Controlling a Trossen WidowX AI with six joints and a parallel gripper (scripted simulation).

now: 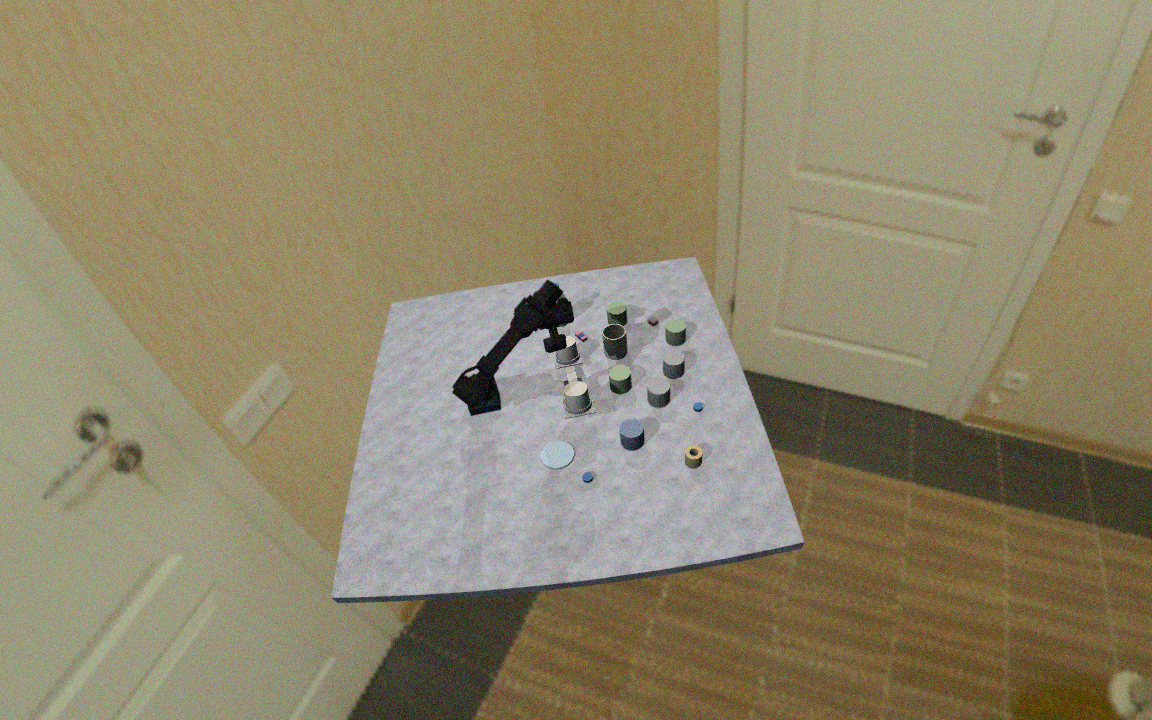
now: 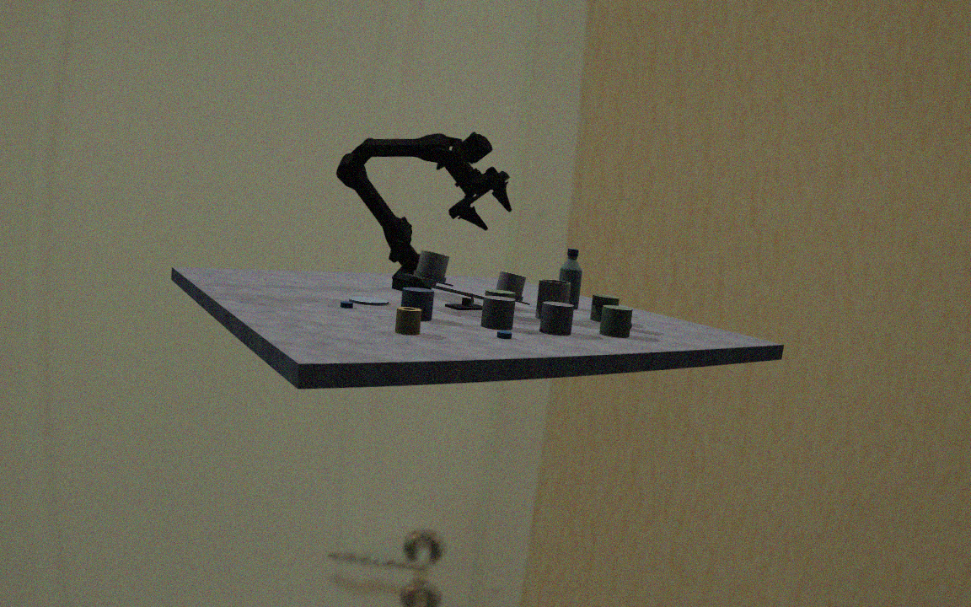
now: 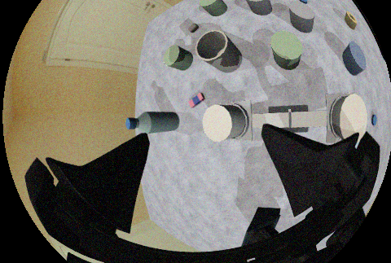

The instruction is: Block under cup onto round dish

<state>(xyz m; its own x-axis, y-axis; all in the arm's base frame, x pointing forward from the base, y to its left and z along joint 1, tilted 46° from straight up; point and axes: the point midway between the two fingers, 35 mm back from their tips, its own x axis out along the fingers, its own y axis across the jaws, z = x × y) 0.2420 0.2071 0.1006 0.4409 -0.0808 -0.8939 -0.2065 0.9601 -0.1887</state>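
My gripper tip is 19 cm above the greenish block, 6 cm to the right of it and 1 cm past it. The rest, counted from my gripper tip: balance beam 19 cm below, 7 cm to the right, 1 cm ahead; then pale blue round dish 32 cm to the right, 23 cm below, 5 cm behind.
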